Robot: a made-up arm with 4 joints.
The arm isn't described. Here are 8 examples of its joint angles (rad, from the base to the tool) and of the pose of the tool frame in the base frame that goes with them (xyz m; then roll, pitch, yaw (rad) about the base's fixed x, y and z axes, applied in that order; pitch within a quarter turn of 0, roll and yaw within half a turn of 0).
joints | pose
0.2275 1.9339 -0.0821 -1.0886 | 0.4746 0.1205 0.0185 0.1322 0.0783 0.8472
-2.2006 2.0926 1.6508 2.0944 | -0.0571 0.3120 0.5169 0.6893 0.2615 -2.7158
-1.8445 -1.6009 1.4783 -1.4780 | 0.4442 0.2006 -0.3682 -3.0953 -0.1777 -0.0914
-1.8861 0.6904 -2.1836 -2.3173 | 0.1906 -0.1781 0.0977 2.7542 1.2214 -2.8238
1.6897 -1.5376 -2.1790 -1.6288 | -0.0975 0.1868 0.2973 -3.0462 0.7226 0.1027
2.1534 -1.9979 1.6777 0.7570 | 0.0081 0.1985 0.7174 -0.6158 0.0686 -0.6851
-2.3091 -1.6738 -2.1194 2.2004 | 0.3214 0.0495 0.0612 -0.0518 -0.2002 0.6969
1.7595 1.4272 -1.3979 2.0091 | -0.1067 0.0435 -0.0197 -0.0239 -0.3881 -2.6974
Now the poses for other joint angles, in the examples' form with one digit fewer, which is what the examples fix.
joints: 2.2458 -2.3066 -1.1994 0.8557
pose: 0.214 0.169 0.283 -2.946 -0.675 -2.110
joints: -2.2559 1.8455 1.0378 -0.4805
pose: -0.136 0.148 0.682 -1.234 -0.243 1.238
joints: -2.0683 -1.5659 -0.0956 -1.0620
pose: 0.252 0.155 -0.427 2.284 0.930 -0.965
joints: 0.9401 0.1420 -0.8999 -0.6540
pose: 0.052 -0.319 0.239 -1.051 0.408 -0.290
